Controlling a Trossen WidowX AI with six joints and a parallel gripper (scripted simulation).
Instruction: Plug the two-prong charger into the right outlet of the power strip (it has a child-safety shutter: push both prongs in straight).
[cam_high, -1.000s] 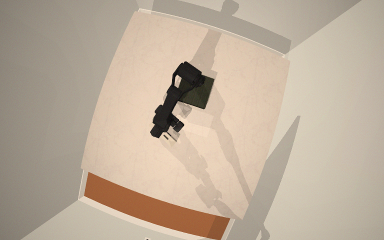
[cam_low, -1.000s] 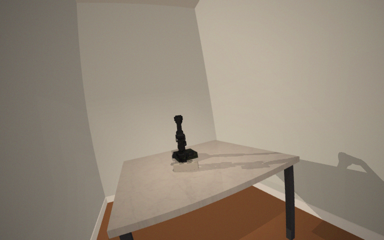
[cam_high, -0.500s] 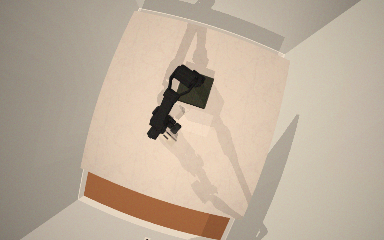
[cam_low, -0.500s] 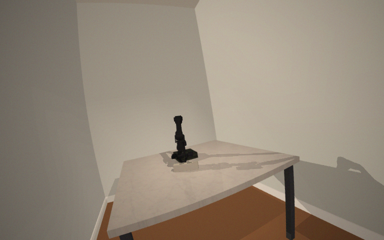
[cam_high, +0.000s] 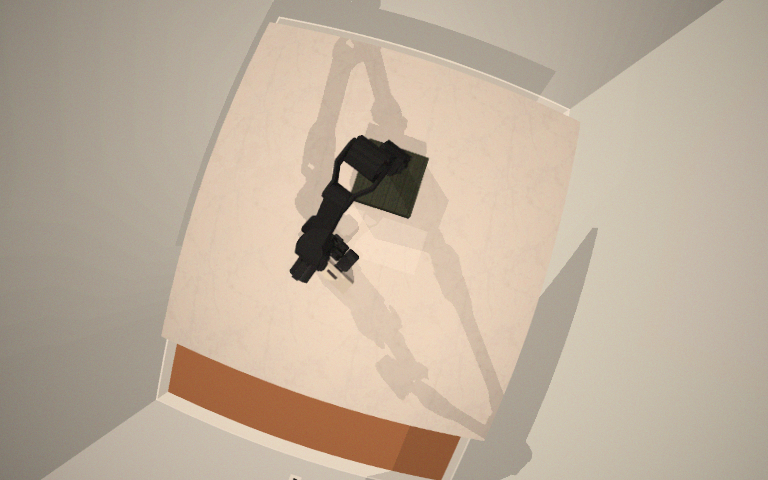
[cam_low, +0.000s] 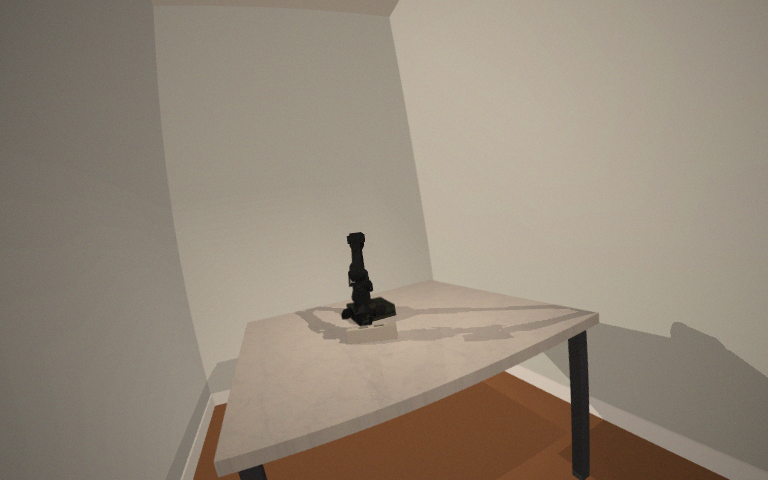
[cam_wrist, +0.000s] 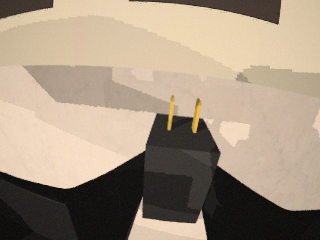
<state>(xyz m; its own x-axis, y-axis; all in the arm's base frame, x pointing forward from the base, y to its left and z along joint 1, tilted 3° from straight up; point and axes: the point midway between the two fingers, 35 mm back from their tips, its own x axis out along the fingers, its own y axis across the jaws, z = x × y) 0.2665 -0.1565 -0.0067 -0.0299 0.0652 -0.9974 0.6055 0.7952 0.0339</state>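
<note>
Now: gripper tip 2 cm short of the two-prong charger, 1 cm to the left of it and 1 cm below it.
</note>
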